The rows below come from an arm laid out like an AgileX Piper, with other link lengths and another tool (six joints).
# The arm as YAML. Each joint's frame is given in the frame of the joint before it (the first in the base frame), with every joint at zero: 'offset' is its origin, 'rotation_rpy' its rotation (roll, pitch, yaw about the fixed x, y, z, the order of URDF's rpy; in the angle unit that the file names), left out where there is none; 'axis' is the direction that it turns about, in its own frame. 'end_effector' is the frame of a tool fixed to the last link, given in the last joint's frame.
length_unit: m
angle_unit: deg
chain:
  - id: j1
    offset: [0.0, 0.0, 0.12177]
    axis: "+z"
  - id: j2
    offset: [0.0, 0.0, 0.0]
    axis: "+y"
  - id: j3
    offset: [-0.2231, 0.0, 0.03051]
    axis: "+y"
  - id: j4
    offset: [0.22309, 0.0, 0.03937]
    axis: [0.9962, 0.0, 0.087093]
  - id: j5
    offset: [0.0, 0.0, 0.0]
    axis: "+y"
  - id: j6
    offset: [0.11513, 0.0, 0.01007]
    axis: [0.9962, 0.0, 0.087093]
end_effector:
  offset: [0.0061, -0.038, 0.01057]
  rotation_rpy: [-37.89, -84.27, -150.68]
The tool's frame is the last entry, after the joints.
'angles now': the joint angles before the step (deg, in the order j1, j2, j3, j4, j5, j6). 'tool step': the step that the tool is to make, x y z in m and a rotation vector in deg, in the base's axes. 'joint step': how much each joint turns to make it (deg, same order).
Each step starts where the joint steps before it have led.
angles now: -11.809 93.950 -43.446 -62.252 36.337 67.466
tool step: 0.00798 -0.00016 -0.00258 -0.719 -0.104 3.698
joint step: -0.094 1.026 0.000 -3.497 -2.484 0.359
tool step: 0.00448 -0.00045 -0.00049 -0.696 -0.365 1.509
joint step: 0.002 0.656 -0.207 -2.489 -0.915 1.170
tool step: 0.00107 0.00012 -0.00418 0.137 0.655 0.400
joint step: 0.000 0.963 -0.035 -0.515 -0.346 0.261
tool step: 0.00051 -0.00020 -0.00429 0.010 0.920 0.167
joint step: -0.001 1.057 -0.096 -0.344 0.000 0.118
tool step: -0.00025 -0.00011 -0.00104 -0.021 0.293 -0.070
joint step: 0.000 0.242 0.000 0.000 0.115 0.000
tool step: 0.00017 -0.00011 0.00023 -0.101 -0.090 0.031
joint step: 0.001 -0.001 0.000 -0.254 0.000 0.212
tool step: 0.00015 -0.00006 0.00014 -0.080 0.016 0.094
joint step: -0.001 0.000 -0.001 -0.124 0.000 -0.001
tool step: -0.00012 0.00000 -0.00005 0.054 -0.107 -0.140
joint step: -0.001 0.000 0.001 -0.003 -0.001 0.186
